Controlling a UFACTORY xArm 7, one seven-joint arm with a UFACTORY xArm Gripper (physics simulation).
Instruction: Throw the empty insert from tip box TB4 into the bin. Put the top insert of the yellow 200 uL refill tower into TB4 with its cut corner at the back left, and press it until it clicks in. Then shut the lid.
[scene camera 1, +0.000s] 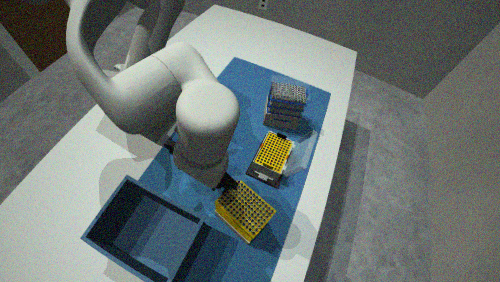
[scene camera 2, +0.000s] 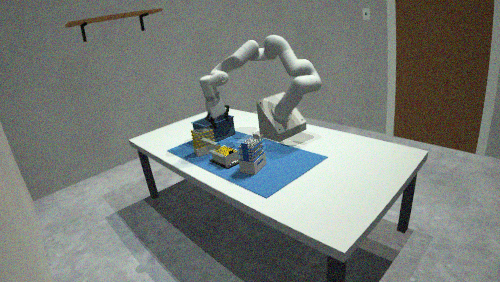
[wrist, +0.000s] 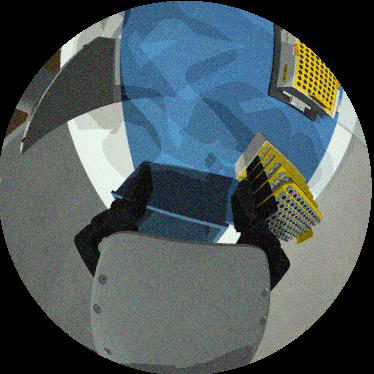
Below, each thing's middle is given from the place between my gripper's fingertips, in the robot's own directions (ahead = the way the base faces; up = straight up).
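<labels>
The dark blue bin (scene camera 1: 137, 227) is 16 cm to the right of my hand, 6 cm behind it and 7 cm below it. There's a tip insert tower (scene camera 1: 287, 99) too, and that's 35 cm to the left of my hand, 13 cm ahead of it and 5 cm below it. And the clear lid (scene camera 1: 298, 160), that's 21 cm ahead of my hand, 17 cm to the left of it, and 2 cm below it.
</labels>
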